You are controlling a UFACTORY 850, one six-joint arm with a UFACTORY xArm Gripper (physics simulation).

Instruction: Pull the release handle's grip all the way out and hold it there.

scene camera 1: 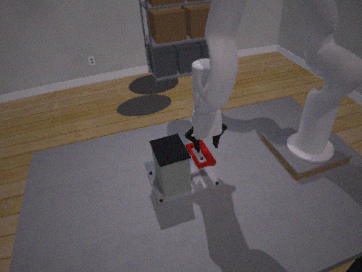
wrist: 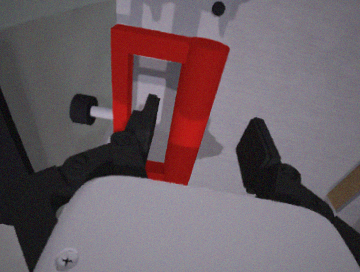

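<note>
The red release handle [scene camera 1: 210, 155] [wrist: 200, 85] is a rectangular frame with a thick grip bar on its outer side. It stands beside a pale green-grey box [scene camera 1: 175, 177] [wrist: 55, 60] with a black top. A light rod [wrist: 102, 112] with a black collar [wrist: 83, 109] shows between the box and the frame in the wrist view. My gripper [scene camera 1: 207, 147] [wrist: 201, 123] is partly open, with nothing held. In the wrist view one finger is over the frame's opening and the other is beyond the grip bar, with a gap to it. Finger depth is hard to tell.
The box stands on a pale base plate with dark screws, on a grey mat [scene camera 1: 90, 200]. The arm's base stands on a wood-edged board [scene camera 1: 280, 142] [wrist: 345, 190] at the right. A shelf rack [scene camera 1: 175, 78] with boxes is at the back.
</note>
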